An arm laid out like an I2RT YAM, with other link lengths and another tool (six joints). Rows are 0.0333 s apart.
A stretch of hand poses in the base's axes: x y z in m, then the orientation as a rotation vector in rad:
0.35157, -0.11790, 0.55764, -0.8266, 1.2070, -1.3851
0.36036, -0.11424, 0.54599, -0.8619, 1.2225, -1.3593
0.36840, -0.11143, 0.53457, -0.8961, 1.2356, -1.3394
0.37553, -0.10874, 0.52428, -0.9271, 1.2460, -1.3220
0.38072, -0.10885, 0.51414, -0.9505, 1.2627, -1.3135
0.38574, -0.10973, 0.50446, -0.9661, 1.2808, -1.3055
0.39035, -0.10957, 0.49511, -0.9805, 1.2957, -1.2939
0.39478, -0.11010, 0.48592, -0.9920, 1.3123, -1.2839
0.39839, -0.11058, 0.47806, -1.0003, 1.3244, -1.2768
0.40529, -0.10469, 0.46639, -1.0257, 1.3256, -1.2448
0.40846, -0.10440, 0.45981, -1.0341, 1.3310, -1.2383
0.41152, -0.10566, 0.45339, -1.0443, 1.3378, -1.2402
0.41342, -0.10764, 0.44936, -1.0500, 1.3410, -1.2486
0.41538, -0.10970, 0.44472, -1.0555, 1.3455, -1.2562
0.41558, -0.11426, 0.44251, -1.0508, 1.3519, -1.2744
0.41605, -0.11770, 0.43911, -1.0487, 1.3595, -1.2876
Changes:
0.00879, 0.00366, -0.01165, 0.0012, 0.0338, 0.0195
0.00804, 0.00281, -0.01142, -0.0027, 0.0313, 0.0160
0.00713, 0.00269, -0.01029, -0.0035, 0.0276, 0.0145
0.00519, -0.00011, -0.01014, -0.0028, 0.0261, 0.0028
0.00502, -0.00088, -0.00968, 0.0015, 0.0222, -0.0006
0.00461, 0.00016, -0.00935, 0.0034, 0.0198, 0.0031
0.00443, -0.00053, -0.00919, 0.0044, 0.0189, 0.0002
0.00361, -0.00048, -0.00786, 0.0030, 0.0138, 0.0000
0.00690, 0.00589, -0.01167, 0.0063, 0.0203, 0.0266
0.00317, 0.00029, -0.00658, 0.0007, 0.0095, 0.0033
0.00306, -0.00126, -0.00642, -0.0053, 0.0104, -0.0022
0.00190, -0.00198, -0.00403, -0.0077, 0.0044, -0.0054
0.00196, -0.00206, -0.00464, -0.0068, 0.0053, -0.0057
0.00020, -0.00456, -0.00221, -0.0074, -0.0011, -0.0162
0.00047, -0.00344, -0.00340, -0.0054, 0.0019, -0.0131

